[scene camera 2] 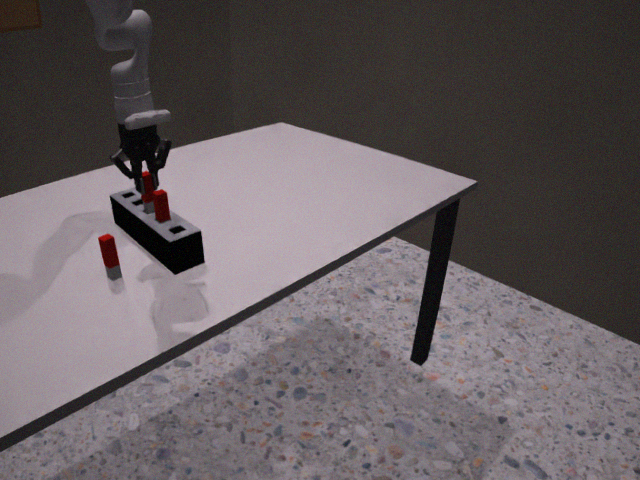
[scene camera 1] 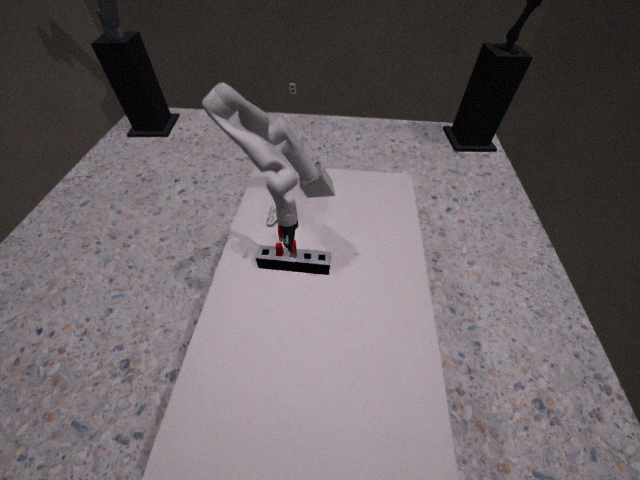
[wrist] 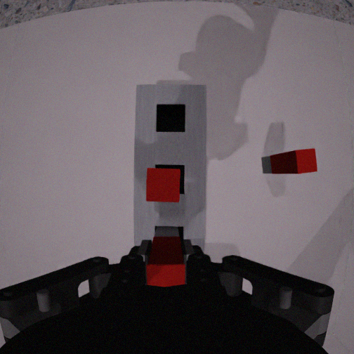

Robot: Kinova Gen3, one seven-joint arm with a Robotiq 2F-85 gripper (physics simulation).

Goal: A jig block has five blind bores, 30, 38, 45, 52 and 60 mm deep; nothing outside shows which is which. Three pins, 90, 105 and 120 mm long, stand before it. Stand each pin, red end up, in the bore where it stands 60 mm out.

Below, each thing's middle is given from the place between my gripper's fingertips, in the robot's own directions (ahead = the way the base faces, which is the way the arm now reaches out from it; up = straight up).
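Jig block [scene camera 2: 177, 244]: my hand 80 mm above it, 10 mm to the right of it.
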